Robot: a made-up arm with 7 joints.
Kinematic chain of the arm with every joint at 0, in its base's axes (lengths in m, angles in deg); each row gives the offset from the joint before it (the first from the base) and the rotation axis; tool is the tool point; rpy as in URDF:
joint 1: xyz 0 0 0.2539 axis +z
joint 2: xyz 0 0 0 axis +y
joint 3: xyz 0 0 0.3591 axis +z
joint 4: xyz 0.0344 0 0 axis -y
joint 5: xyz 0.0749 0 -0.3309 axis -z
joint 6: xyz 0 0 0 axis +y
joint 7: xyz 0.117 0 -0.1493 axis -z
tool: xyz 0 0 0 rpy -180 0 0
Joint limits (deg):
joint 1: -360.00..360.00
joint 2: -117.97..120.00
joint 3: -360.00..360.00
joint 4: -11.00..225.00
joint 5: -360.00..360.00
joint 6: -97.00..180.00
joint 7: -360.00..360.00
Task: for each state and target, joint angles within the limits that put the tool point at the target. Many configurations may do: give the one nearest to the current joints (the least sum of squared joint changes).
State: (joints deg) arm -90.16 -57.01 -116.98 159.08 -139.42 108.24 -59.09
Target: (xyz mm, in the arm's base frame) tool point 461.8 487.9 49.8
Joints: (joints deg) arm -115.46 -100.38 -106.54 181.56 -131.63 133.86 -59.09
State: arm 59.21 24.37 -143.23 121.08 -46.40 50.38 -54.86
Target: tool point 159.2 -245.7 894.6
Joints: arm 61.21 32.54 -144.76 100.37 -43.52 63.33 -54.86
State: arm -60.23 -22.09 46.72 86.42 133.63 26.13 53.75
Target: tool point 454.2 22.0 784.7
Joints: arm -59.73 -19.59 49.22 91.73 133.41 29.30 53.75
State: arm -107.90 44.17 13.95 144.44 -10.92 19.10 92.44
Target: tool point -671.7 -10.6 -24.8
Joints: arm -161.54 67.16 -21.68 96.17 -11.26 40.39 92.44
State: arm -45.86 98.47 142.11 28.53 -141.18 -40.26 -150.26
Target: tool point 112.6 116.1 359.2
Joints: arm -42.94 97.19 111.76 37.58 -168.07 -34.79 -150.26
